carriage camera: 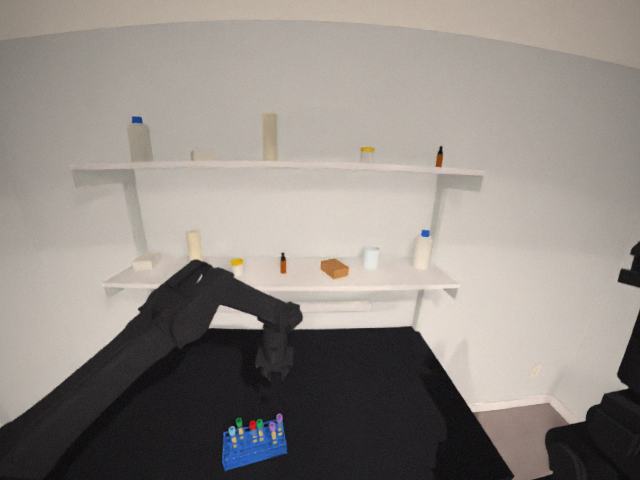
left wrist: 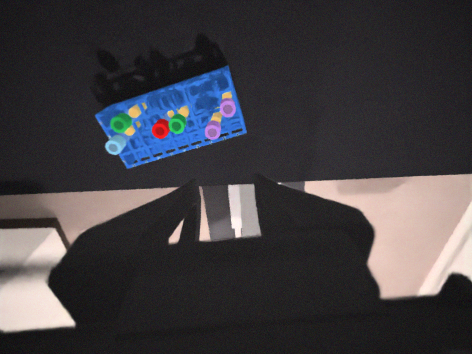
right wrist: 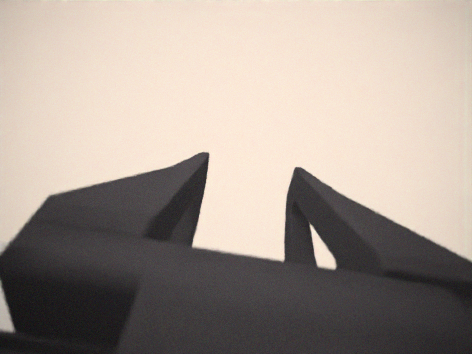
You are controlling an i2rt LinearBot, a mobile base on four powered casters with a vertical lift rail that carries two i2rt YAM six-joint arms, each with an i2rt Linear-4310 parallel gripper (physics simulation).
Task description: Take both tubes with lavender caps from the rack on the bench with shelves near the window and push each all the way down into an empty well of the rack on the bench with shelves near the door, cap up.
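Frame: origin at the left arm's base, x right, y ahead, z up, level; millimetres.
Seen in the pictures: left gripper, fingertip midpoint: [carriage camera: 276, 380] [left wrist: 226, 186]; right gripper, fingertip midpoint: [right wrist: 249, 174].
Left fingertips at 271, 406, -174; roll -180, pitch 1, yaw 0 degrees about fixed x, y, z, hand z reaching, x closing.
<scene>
Offsets run from my left fingertips to a thing's top centre, as dx, dy, dz. "*": to the spot under its first point. Level surfaces: height alone.
A blue rack @[-83, -36, -232] [carriage camera: 254, 457] [left wrist: 199, 83] stands near the front of the black bench @[dz -290] [carriage camera: 361, 392]. Two tubes with lavender caps stand upright at its right end: one lavender cap @[-19, -31, -170] [carriage camera: 272, 426] [left wrist: 212, 131] is nearer the front, the other lavender cap @[-1, -5, -170] [carriage camera: 279, 417] [left wrist: 228, 108] behind it. My left gripper [carriage camera: 275, 384] [left wrist: 226, 186] points down above the bench, behind the rack in the carriage view. Its fingers stand a little apart with nothing between them. My right gripper [right wrist: 249, 174] is partly open and empty before a pale surface. Whether this bench is by window or door cannot be told.
The rack also holds tubes with light blue @[* -144, -42, -171] [carriage camera: 232, 429], green @[-132, -14, -170] [carriage camera: 238, 422] and red @[* -84, -27, -171] [carriage camera: 252, 424] caps. A lower shelf @[dz +168] [carriage camera: 361, 281] and an upper shelf [carriage camera: 320, 165] with bottles and boxes hang behind the bench. My right arm [carriage camera: 594, 439] is at the right edge.
</scene>
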